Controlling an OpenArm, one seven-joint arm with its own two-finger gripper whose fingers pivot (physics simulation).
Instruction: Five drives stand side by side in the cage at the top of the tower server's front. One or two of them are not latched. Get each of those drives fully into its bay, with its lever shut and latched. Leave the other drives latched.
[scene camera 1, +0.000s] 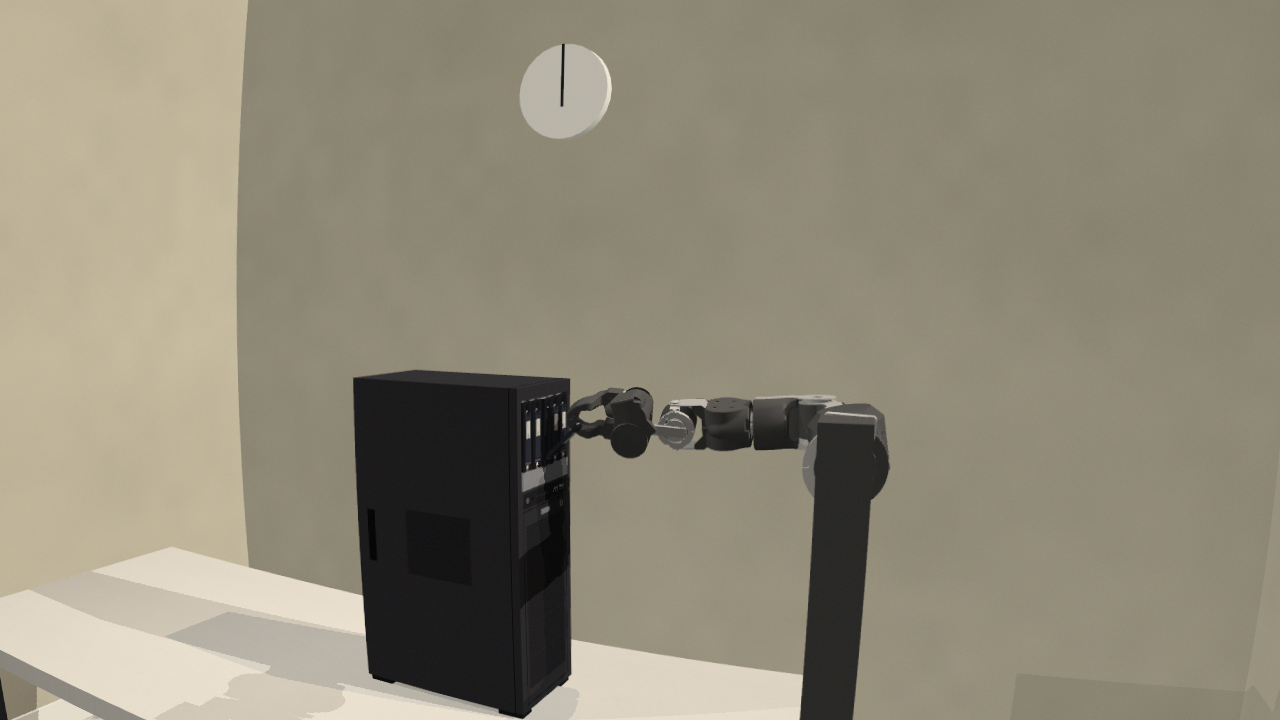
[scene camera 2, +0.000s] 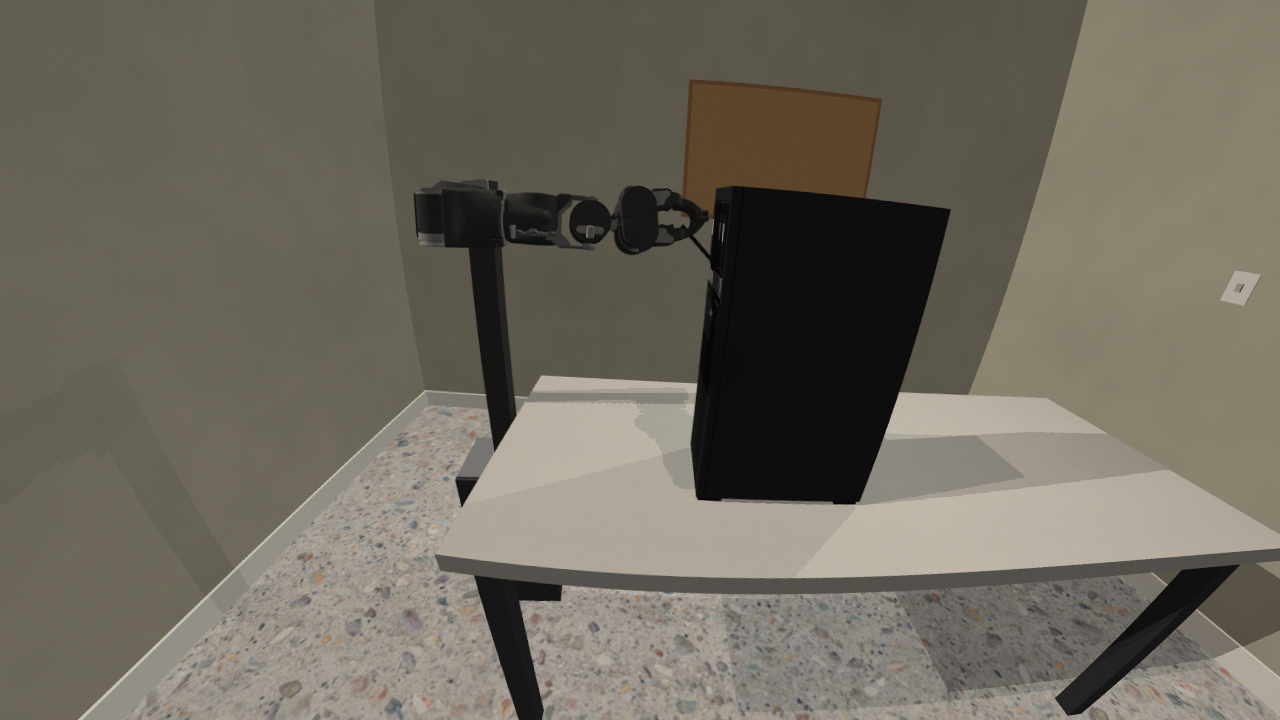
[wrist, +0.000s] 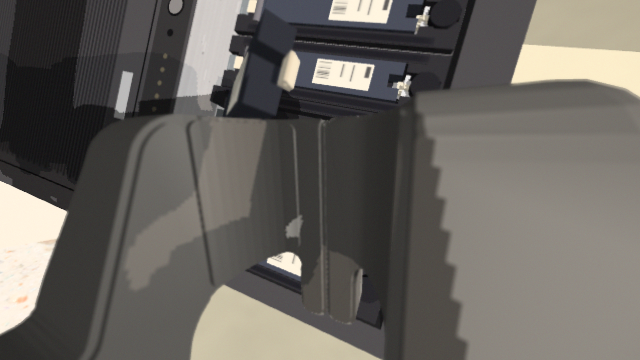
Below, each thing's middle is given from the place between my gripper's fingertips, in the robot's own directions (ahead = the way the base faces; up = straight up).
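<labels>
You'd find the black tower server (scene camera 1: 466, 581) 19 cm ahead of my hand and 22 cm below it.
</labels>
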